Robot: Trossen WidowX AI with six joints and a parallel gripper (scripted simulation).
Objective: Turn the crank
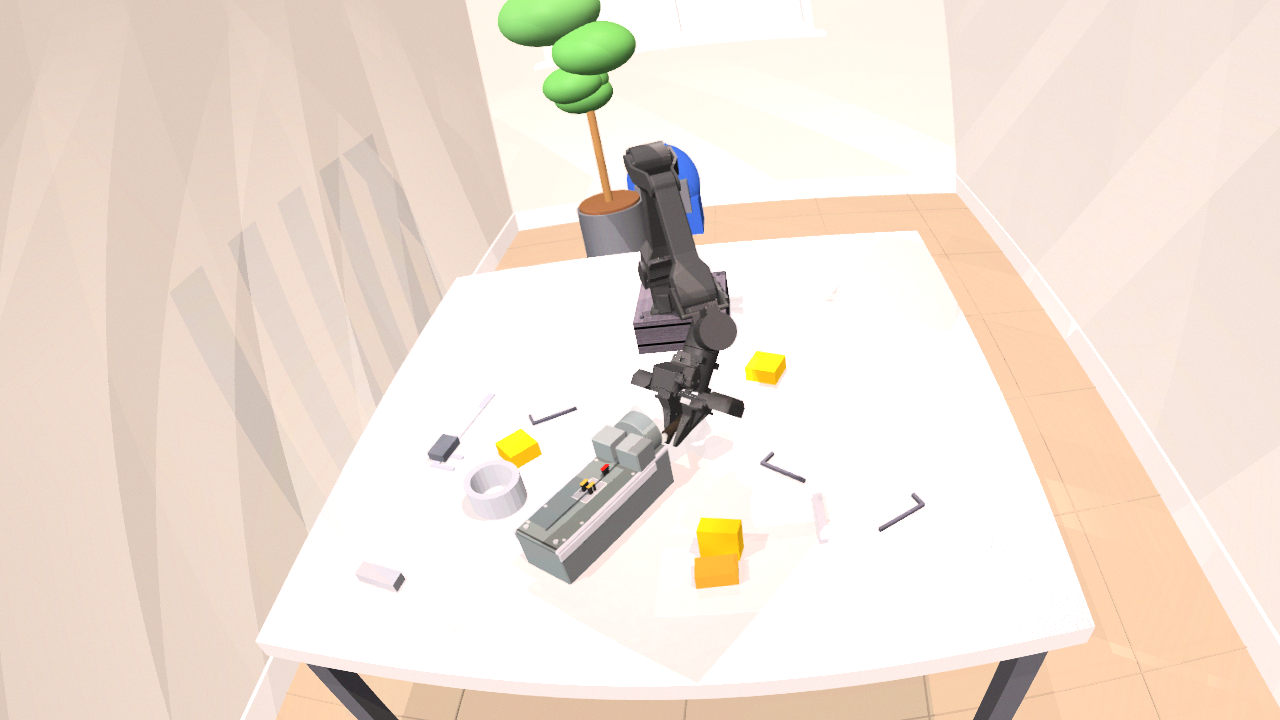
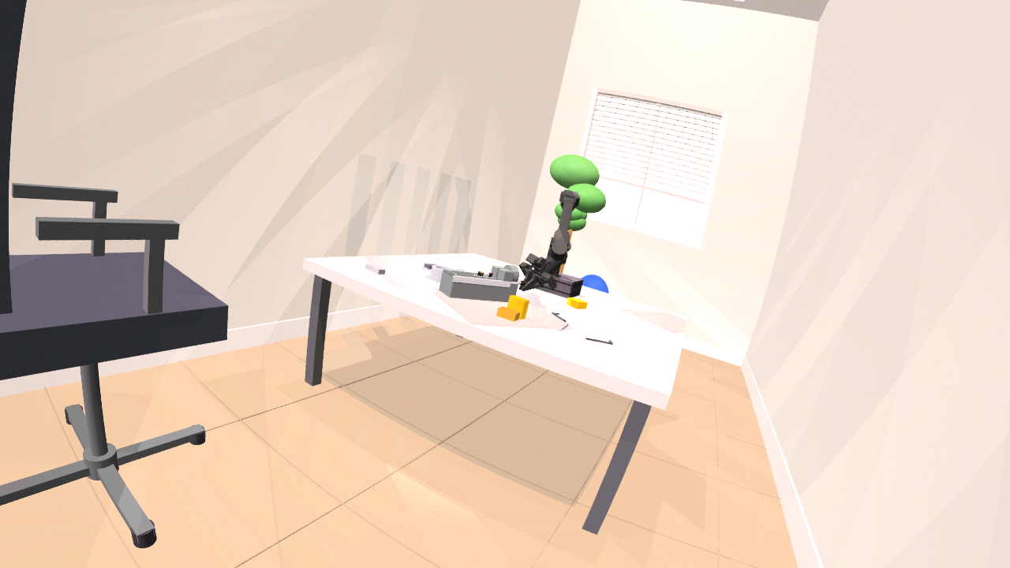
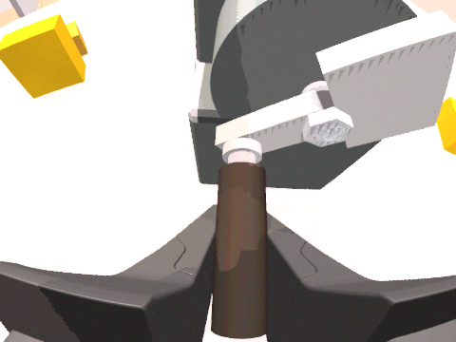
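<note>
The brown crank handle lies 1 cm behind my gripper tip, 1 cm to the left of it and 3 cm above it. From my gripper tip the other things lie so: red pointer (10 cm ahead, 8 cm to the right, 4 cm above).
</note>
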